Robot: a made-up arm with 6 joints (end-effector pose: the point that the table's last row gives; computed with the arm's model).
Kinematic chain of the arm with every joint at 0, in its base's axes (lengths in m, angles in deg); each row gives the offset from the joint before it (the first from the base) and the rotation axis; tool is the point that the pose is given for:
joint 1: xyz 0 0 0.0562 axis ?
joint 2: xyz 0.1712 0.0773 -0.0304 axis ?
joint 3: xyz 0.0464 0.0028 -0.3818 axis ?
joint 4: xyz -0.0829 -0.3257 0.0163 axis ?
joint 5: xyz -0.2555 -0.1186 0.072 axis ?
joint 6: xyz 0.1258 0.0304 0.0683 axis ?
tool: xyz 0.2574 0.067 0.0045
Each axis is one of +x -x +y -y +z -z.
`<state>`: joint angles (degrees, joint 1 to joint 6).
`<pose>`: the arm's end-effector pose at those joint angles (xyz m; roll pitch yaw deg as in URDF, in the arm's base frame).
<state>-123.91 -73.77 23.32 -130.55 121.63 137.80</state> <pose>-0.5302 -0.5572 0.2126 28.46 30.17 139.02</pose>
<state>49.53 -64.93 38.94 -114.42 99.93 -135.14</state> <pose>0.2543 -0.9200 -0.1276 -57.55 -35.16 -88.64</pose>
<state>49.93 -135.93 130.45 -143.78 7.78 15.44</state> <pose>0.6576 -0.0956 0.1618 -143.67 -32.71 -66.21</pose>
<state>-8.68 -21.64 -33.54 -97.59 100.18 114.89</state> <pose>0.1627 -0.5814 -0.4291 -125.51 1.39 -30.46</pose>
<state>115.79 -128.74 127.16 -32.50 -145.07 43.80</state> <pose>0.4918 0.0605 -0.9543 157.48 47.37 116.82</pose>
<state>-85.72 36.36 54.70 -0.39 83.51 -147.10</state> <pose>0.7839 -0.0001 -0.2811 -45.72 31.42 -71.64</pose>
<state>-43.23 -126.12 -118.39 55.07 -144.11 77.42</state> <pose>0.0462 0.3130 0.8916 6.43 17.82 66.76</pose>
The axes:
joint 1: +y
joint 2: +x
joint 3: -y
joint 4: +y
joint 5: +z
joint 6: +y

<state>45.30 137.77 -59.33 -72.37 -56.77 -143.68</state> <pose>-0.2000 0.3597 -0.0145 -28.31 -28.08 -111.67</pose>
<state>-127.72 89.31 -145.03 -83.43 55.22 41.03</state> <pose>-0.0011 0.3024 0.3091 -63.15 41.98 110.10</pose>
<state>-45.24 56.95 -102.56 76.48 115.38 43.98</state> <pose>0.7548 0.1875 0.3344 51.31 -59.66 -152.69</pose>
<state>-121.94 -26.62 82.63 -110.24 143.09 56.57</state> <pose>-0.2686 -0.3638 0.7047 14.28 8.40 134.61</pose>
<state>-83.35 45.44 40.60 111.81 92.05 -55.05</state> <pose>0.1729 -0.0700 0.4008 -26.49 -56.56 158.75</pose>
